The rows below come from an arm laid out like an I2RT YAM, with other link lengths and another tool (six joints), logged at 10 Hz.
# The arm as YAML. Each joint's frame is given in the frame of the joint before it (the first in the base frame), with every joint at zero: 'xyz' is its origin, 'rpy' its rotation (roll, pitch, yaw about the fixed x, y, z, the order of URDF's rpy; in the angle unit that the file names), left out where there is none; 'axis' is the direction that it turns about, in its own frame. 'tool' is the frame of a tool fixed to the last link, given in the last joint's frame.
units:
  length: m
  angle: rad
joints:
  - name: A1
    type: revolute
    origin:
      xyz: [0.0, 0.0, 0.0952]
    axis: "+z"
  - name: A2
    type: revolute
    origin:
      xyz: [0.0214, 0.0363, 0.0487]
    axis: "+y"
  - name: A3
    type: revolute
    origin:
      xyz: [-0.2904, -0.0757, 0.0]
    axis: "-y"
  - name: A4
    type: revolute
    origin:
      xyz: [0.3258, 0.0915, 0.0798]
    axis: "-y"
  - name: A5
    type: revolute
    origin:
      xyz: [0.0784, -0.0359, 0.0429]
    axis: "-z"
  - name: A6
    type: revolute
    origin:
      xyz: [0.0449, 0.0, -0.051]
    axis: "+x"
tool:
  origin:
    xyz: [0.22, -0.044, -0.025]
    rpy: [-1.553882, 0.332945, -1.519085]
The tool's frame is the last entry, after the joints.
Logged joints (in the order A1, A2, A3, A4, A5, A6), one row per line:
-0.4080, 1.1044, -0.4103, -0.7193, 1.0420, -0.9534
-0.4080, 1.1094, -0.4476, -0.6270, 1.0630, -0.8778
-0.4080, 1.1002, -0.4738, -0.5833, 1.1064, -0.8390
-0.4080, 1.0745, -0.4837, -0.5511, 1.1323, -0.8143
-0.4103, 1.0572, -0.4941, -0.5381, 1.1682, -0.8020
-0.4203, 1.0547, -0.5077, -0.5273, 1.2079, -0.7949
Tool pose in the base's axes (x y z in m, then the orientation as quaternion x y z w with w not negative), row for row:
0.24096, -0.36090, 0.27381, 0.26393, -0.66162, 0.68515, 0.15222
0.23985, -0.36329, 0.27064, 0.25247, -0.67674, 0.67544, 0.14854
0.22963, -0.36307, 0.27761, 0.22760, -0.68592, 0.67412, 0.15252
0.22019, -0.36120, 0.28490, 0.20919, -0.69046, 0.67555, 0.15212
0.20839, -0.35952, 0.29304, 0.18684, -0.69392, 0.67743, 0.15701
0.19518, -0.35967, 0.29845, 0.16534, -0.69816, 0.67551, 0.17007
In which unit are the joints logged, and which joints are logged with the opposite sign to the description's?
The joints are logged in radians. Opposite sign: A3, A4.
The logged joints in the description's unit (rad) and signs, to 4 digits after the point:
-0.4080, 1.1044, 0.4103, 0.7193, 1.0420, -0.9534
-0.4080, 1.1094, 0.4476, 0.6270, 1.0630, -0.8778
-0.4080, 1.1002, 0.4738, 0.5833, 1.1064, -0.8390
-0.4080, 1.0745, 0.4837, 0.5511, 1.1323, -0.8143
-0.4103, 1.0572, 0.4941, 0.5381, 1.1682, -0.8020
-0.4203, 1.0547, 0.5077, 0.5273, 1.2079, -0.7949

